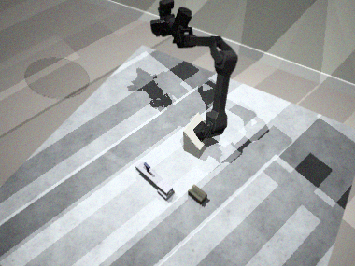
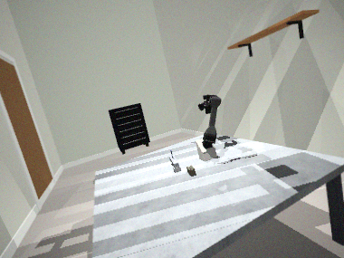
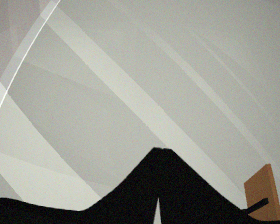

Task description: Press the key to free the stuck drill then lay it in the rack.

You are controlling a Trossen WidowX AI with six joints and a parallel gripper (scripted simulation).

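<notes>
The blue key is 570 mm ahead of my gripper tip, 400 mm to the left of it and 280 mm below it. Also, from my gripper tip: drill (570 mm ahead, 450 mm to the left, 320 mm below); dark upright block (600 mm to the left, 500 mm ahead, 360 mm below).
</notes>
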